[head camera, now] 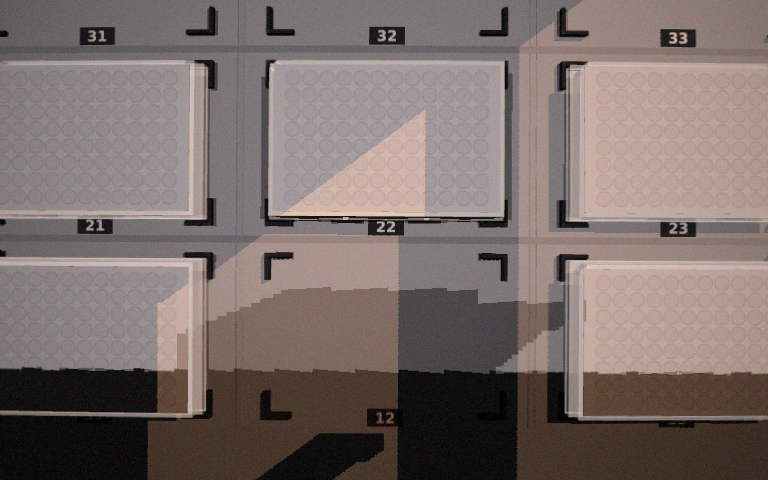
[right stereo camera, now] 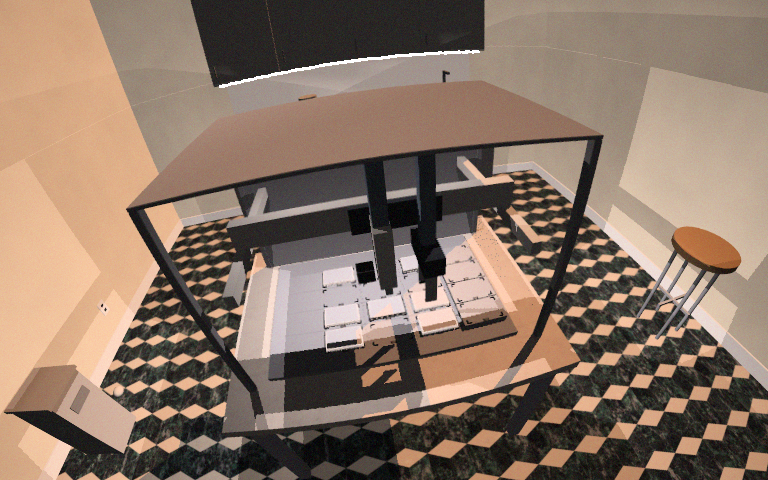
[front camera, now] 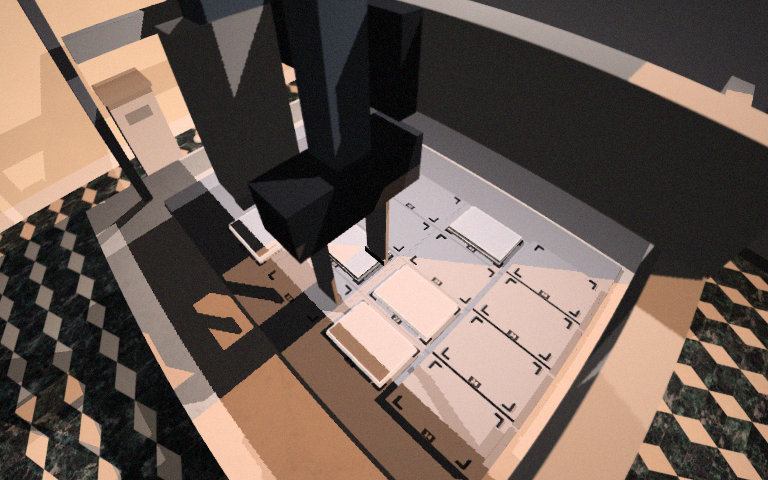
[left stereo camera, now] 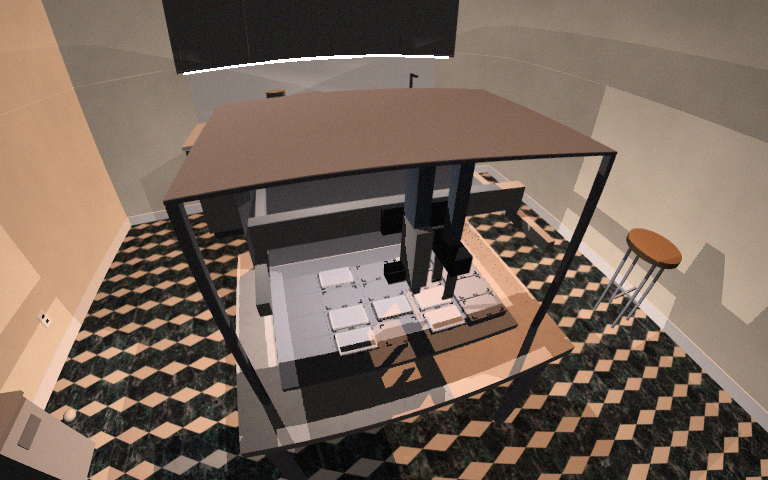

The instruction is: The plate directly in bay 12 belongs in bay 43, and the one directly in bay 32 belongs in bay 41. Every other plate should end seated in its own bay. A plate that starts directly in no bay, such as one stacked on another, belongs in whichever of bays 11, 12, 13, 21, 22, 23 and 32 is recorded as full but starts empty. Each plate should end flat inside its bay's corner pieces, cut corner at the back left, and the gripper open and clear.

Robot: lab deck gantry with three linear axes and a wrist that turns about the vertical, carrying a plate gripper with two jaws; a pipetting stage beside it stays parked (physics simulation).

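Frame: origin at the robot's base, x left, y back, z up, level; centimetres.
Seen in the pictures: gripper, fingertip midpoint: (right stereo camera: 427,291) (front camera: 354,274) (left stereo camera: 441,289); robot's base at its link origin: (right stereo camera: 326,352) (front camera: 229,229) (left stereo camera: 340,356).
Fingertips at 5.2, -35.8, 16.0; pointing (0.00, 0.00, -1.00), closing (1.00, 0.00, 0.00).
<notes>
Pixels of each thing's top centre, then the offset from my fingertips to it, as dx, dy, dz. "pt": a spot on its surface instead.
- white plate at its top centre: (head camera: 386,138) (front camera: 351,245) (right stereo camera: 385,306) (left stereo camera: 392,306) +9.8, +13.0, -14.5
- bay 21 at a spot on its surface: (head camera: 96,141) (left stereo camera: 351,315) pt +9.6, +28.3, -14.5
- bay 23 at a spot on its surface: (head camera: 673,141) (front camera: 409,294) pt +9.8, -2.2, -14.5
- bay 11 at a spot on its surface: (head camera: 84,328) (left stereo camera: 356,337) pt -0.3, +28.9, -14.6
- bay 13 at a spot on its surface: (head camera: 673,328) pt -0.1, -2.2, -14.5
- Bay 12 at a spot on its surface: (head camera: 339,271) pt +2.7, +15.6, -16.0
- bay 32 at a spot on its surface: (head camera: 339,16) pt +17.0, +15.7, -16.0
My gripper (front camera: 360,283) (left stereo camera: 442,288) is open and empty above the bay 23 region. The head view shows no jaws. A white plate (front camera: 362,264) (head camera: 386,141) (left stereo camera: 390,306) lies in bay 22. Other plates are in bay 21 (head camera: 96,141) (left stereo camera: 347,318), bay 23 (front camera: 416,300) (head camera: 673,141), bay 11 (head camera: 84,328) (left stereo camera: 355,341) and bay 13 (front camera: 390,339) (head camera: 673,328). One plate (left stereo camera: 335,278) (right stereo camera: 338,276) is in bay 41, and one (front camera: 487,232) (right stereo camera: 408,264) is in bay 43. Bay 12 (head camera: 339,271) is empty. The visible front strip of bay 32 (head camera: 339,16) holds no plate. Cut corners are unclear.
The parked pipetting stage (front camera: 232,124) (left stereo camera: 417,249) (right stereo camera: 385,254) hangs left of my gripper and hides part of the deck. Several empty bays (front camera: 529,322) form the right column. The beam (left stereo camera: 339,209) crosses behind the deck. Enclosure posts (left stereo camera: 577,232) (right stereo camera: 569,237) stand at the corners.
</notes>
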